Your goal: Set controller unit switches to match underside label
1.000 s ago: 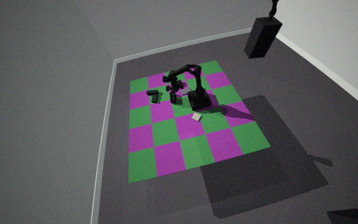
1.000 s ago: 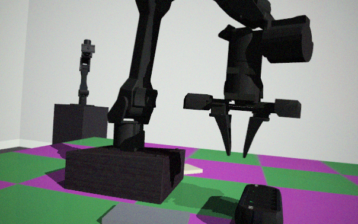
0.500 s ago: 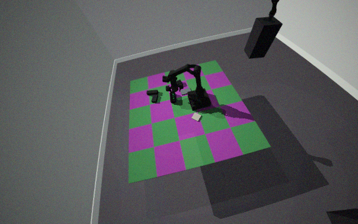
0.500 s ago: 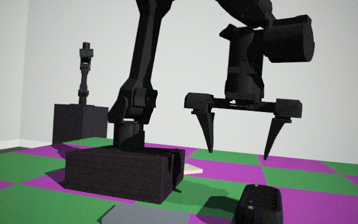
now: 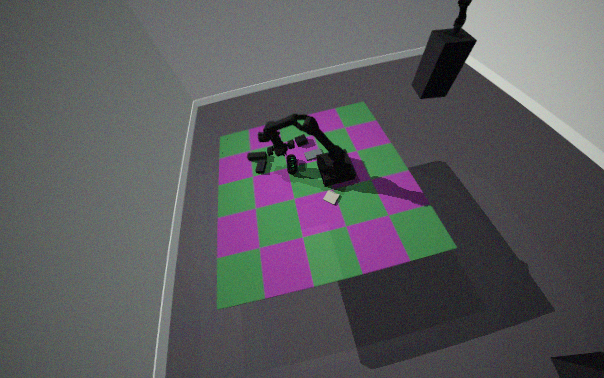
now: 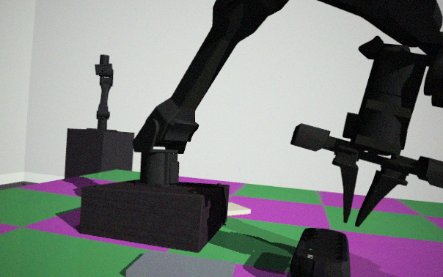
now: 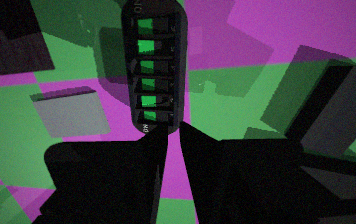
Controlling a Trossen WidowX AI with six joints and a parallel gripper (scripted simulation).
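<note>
The flat grey plate lies 190 mm behind my gripper tip, 80 mm below it and 50 mm to the right of it. Also, from my gripper tip: cream tile (310 mm to the left, 280 mm behind, 80 mm below).
</note>
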